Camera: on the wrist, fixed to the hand. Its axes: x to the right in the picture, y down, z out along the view.
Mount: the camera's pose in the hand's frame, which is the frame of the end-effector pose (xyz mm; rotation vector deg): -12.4 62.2 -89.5 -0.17 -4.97 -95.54
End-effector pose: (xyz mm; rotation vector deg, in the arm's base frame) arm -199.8 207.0 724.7 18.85 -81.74 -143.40
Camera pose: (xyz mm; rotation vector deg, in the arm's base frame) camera -154.2 107.7 734.9 -54.29 33.33 89.97
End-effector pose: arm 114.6 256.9 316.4 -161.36 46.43 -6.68
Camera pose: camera 60.1 196.2 389.7 -147.64 -91.85 -11.61
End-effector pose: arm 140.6 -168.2 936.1 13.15 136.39 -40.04
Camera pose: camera 123.1 -67.5 976.0 -108.40 115.06 -72.64
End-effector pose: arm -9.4 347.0 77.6 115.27 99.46 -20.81
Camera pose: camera 41.0 374.7 171.0 3.16 163.63 -48.73
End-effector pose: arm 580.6 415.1 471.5 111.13 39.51 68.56
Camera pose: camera 498.1 397.5 541.6 43.22 96.13 1.29
